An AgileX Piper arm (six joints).
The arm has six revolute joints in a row. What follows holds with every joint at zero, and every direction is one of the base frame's. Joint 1 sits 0.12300 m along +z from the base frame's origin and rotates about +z. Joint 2 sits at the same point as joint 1 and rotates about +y. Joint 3 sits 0.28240 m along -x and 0.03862 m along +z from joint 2 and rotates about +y. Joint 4 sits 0.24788 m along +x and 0.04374 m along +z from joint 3 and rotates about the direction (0.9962, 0, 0.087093). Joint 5 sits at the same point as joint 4 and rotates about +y. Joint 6 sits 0.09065 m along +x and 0.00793 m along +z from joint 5 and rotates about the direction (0.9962, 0, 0.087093). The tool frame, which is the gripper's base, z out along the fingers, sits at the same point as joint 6; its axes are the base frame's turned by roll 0.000, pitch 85.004 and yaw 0.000 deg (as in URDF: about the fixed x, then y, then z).
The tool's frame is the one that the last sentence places.
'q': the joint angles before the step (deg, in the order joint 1, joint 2, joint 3, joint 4, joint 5, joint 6). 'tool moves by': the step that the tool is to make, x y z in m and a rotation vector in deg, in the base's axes. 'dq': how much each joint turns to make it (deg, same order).
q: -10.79 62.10 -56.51 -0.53 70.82 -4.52
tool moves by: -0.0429 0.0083 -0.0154 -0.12 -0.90 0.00
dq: 0.02 -9.91 8.77 0.04 0.24 0.02
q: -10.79 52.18 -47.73 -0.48 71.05 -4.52
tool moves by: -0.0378 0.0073 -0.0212 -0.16 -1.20 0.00
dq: -0.01 -9.73 8.40 0.07 0.12 -0.01
